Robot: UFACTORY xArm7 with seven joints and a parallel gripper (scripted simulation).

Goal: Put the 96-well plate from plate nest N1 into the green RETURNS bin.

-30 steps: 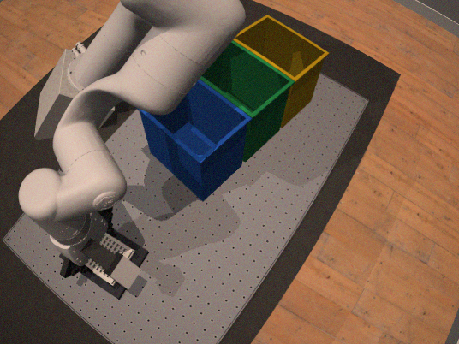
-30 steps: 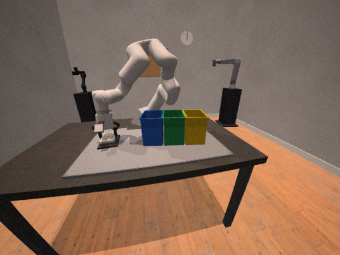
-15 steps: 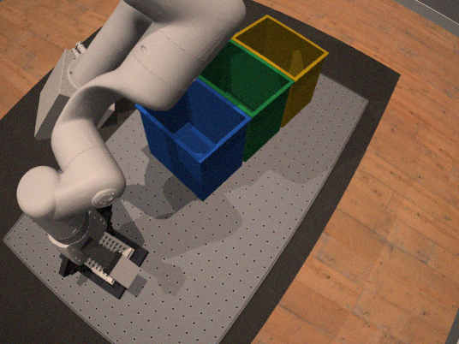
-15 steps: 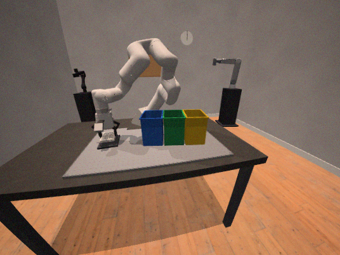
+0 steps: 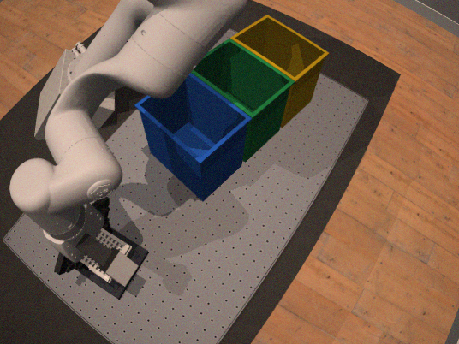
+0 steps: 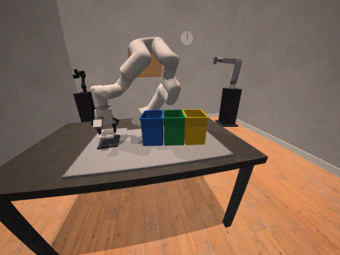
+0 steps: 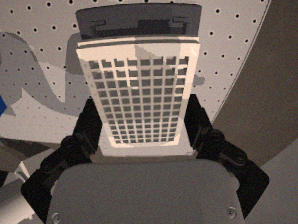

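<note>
The dark plate nest lies 70 mm below my hand. Round my hand: blue bin: 300 mm to the left, 30 mm behind, 20 mm above; green bin: 430 mm to the left, 30 mm behind, 20 mm above; white 96-well plate: 10 mm below.
</note>
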